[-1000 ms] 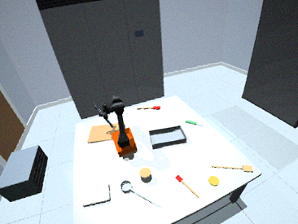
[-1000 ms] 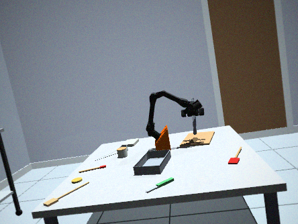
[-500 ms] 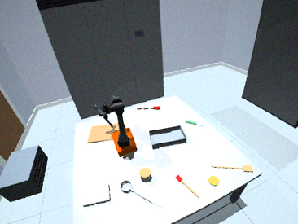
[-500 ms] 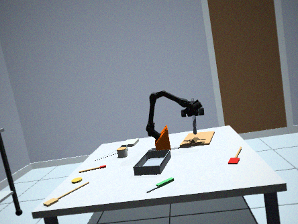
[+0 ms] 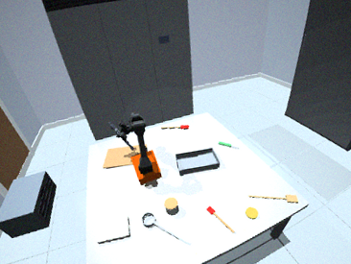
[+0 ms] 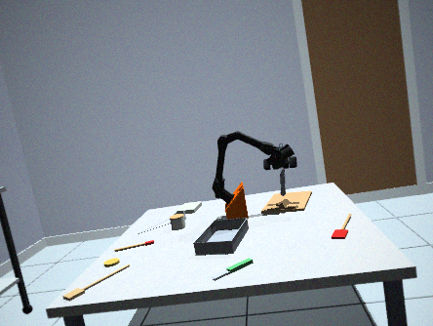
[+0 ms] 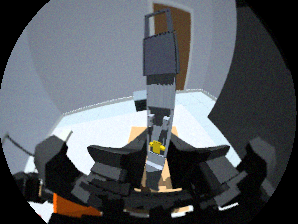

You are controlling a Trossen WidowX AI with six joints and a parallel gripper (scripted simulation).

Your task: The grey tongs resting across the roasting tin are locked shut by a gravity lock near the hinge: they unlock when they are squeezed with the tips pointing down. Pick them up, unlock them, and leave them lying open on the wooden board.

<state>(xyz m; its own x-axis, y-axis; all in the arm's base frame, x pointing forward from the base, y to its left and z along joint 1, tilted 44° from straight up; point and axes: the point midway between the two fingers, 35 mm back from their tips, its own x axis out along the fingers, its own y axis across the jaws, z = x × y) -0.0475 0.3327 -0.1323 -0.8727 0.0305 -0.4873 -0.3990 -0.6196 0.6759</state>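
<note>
Right now the wooden board is 210 mm below my gripper tip, 20 mm ahead of it and 10 mm to the right of it. Also, from my gripper tip: white slab (610 mm to the right, 240 mm behind, 200 mm below); red spatula (600 mm ahead, 210 mm below, 100 mm to the left); dark grey roasting tin (470 mm ahead, 420 mm to the right, 190 mm below).
</note>
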